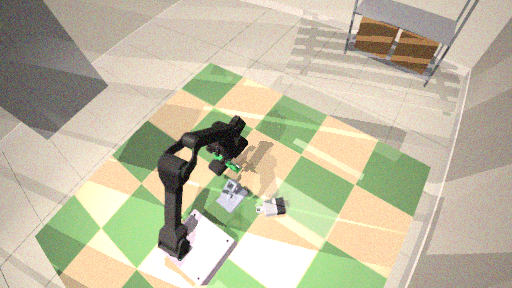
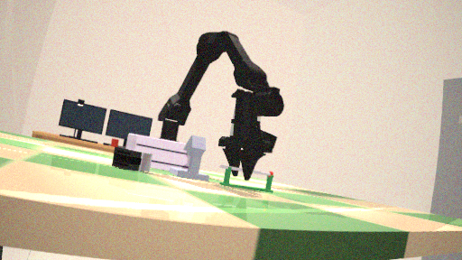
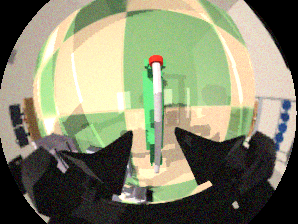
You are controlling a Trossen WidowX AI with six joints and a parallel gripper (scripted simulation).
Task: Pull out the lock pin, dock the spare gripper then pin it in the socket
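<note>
The spare gripper lies 4 cm behind my gripper tip and 26 cm to the right of it. From my gripper tip the other things lie so: socket 9 cm behind, 10 cm to the right, 3 cm above.
</note>
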